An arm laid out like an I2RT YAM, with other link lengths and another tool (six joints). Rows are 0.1 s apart.
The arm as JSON. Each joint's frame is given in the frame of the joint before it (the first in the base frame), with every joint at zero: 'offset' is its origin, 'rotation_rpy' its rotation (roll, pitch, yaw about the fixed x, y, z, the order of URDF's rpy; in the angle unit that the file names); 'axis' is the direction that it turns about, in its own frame. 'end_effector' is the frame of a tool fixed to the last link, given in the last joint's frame.
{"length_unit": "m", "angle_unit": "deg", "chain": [
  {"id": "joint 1", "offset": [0.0, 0.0, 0.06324], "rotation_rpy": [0.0, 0.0, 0.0], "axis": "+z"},
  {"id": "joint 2", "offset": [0.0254, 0.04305, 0.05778], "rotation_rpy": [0.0, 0.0, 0.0], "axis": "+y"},
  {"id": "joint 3", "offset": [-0.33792, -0.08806, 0.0], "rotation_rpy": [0.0, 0.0, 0.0], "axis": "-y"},
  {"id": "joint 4", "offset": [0.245, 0.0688, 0.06], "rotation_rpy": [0.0, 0.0, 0.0], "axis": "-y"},
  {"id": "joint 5", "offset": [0.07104, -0.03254, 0.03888], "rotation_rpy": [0.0, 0.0, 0.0], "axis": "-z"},
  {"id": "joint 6", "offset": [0.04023, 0.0, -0.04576], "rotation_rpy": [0.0, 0.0, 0.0], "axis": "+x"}
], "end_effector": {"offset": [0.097, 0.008, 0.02], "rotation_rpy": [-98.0, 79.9, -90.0]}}
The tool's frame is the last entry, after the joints.
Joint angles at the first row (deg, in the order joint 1, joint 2, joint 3, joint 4, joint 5, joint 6):
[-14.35, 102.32, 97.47, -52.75, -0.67, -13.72]
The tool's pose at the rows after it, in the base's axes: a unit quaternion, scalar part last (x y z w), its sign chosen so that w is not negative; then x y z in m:
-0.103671 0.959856 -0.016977 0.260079 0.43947 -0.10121 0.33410
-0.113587 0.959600 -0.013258 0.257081 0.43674 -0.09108 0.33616
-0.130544 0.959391 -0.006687 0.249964 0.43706 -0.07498 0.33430
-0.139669 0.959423 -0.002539 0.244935 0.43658 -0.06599 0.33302
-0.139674 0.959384 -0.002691 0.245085 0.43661 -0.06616 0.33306
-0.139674 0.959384 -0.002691 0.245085 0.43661 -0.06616 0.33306
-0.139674 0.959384 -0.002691 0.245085 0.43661 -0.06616 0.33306
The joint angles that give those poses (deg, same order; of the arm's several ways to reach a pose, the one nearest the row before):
[-13.65, 99.81, 97.47, -55.20, -0.69, -13.54]
[-12.47, 99.26, 97.47, -56.14, -0.69, -13.56]
[-10.42, 99.26, 97.47, -57.04, -0.65, -13.58]
[-9.28, 99.26, 97.47, -57.67, -0.64, -13.56]
[-9.30, 99.26, 97.47, -57.65, -0.64, -13.58]
[-9.30, 99.26, 97.47, -57.65, -0.64, -13.58]
[-9.30, 99.26, 97.47, -57.65, -0.64, -13.58]

